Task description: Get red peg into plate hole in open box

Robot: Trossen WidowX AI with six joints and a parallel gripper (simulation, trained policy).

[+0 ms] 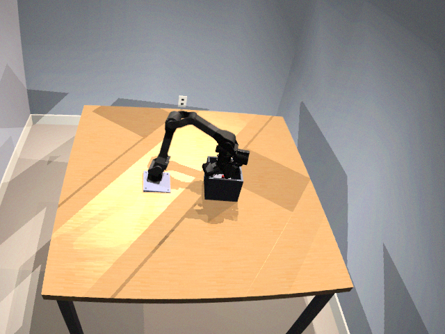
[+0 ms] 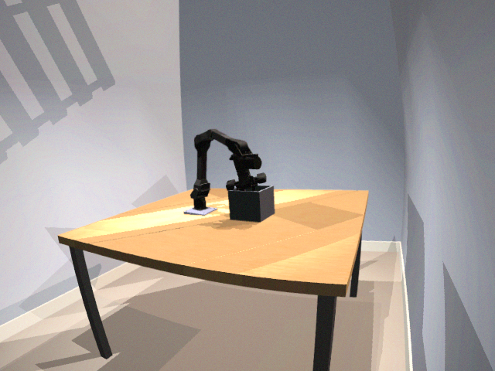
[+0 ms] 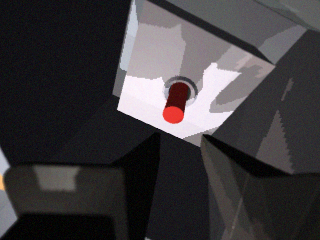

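My gripper tip is 2 cm short of the red peg, 1 cm to the left of it and 4 cm above it.
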